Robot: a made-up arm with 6 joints. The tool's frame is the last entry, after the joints. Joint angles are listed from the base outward. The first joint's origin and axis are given. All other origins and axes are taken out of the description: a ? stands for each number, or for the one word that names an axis. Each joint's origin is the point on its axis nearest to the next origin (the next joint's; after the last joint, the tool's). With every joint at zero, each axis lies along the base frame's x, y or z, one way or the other. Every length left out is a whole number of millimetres.
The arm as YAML. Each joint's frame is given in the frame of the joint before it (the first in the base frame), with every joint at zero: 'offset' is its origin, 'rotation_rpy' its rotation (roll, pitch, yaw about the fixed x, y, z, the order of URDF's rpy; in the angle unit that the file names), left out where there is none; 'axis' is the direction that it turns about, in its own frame. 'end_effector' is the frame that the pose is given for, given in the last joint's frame.
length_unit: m
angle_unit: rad
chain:
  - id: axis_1
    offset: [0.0, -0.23, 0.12]
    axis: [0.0, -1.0, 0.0]
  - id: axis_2
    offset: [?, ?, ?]
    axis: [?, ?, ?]
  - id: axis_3
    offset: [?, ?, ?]
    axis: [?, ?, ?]
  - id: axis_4
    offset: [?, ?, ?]
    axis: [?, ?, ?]
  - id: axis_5
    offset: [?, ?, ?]
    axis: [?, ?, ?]
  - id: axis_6
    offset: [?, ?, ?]
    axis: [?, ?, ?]
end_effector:
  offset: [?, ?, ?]
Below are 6 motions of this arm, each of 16 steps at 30 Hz.
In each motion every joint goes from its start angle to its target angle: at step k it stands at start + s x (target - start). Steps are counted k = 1, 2, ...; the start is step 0. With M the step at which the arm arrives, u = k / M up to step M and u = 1 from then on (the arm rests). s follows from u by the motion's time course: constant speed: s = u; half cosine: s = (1 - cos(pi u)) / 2; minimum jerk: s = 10 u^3 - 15 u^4 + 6 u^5.
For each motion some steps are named. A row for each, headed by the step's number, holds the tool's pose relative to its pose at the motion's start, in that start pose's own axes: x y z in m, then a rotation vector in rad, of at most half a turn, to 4 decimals.
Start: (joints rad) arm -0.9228 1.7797 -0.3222 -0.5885 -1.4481 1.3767
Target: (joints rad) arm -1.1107 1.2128 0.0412 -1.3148 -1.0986 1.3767
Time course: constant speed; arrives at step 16
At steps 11, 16:
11: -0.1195 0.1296 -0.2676 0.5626 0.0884 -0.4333
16: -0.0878 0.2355 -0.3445 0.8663 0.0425 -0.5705

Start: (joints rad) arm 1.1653 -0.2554 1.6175 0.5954 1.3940 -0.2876
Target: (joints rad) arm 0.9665 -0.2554 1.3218 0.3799 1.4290 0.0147
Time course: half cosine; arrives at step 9
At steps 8, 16:
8: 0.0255 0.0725 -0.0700 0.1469 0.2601 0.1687
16: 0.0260 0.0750 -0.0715 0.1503 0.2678 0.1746

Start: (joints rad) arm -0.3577 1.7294 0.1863 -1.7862 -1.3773 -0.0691
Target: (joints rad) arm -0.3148 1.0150 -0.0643 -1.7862 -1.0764 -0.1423
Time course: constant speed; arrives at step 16
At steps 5, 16:
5: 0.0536 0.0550 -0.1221 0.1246 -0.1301 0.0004
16: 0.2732 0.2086 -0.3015 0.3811 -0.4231 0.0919

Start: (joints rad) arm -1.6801 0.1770 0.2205 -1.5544 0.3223 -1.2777
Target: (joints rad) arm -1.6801 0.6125 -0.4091 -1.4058 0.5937 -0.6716
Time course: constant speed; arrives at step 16
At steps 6, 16:
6: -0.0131 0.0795 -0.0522 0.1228 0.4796 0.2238
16: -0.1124 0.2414 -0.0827 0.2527 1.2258 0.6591

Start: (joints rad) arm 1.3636 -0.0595 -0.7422 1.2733 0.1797 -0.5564
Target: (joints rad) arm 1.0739 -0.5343 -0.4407 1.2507 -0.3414 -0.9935
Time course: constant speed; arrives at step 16
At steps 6, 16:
6: 0.0827 0.0722 0.0155 -0.0082 -0.1707 0.2081
16: 0.1676 0.2179 0.0187 0.1265 -0.4294 0.5267

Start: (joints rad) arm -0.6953 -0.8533 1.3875 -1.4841 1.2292 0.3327
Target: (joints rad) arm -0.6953 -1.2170 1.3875 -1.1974 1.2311 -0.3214
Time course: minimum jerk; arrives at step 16
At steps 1, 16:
1: 0.0002 0.0002 0.0002 0.0000 -0.0016 0.0002
16: 0.0488 0.0707 0.0885 0.0384 -0.7161 0.0635

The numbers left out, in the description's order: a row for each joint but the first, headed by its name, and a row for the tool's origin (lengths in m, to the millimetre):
axis_2: xyz 0.12 0.0 0.12, axis 0.0 0.0 1.0
axis_3: xyz -0.16 0.1 0.0, axis 0.0 1.0 0.0
axis_4: xyz 0.3 0.0 0.08, axis -1.0 0.0 0.0
axis_5: xyz 0.0 -0.53 -0.33, axis 0.0 1.0 0.0
axis_6: xyz 0.04 0.0 -0.01, axis 0.0 1.0 0.0
tool: xyz 0.08 0.0 -0.05

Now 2 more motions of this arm.
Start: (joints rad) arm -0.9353 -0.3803 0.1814 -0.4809 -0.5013 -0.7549
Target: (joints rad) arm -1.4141 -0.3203 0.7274 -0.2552 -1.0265 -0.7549
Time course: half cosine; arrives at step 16
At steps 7, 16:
7: -0.0517 -0.0850 0.1458 -0.1952 0.1534 0.1249
16: -0.0167 -0.1338 0.3668 -0.3863 0.4129 0.3551

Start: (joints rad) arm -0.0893 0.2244 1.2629 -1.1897 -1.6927 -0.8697
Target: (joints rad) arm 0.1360 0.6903 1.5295 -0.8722 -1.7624 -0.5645
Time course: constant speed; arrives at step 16
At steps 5, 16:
5: 0.0744 -0.0600 -0.1104 0.1962 0.0966 0.1471
16: 0.2584 -0.0727 -0.3790 0.5695 0.2372 0.5549

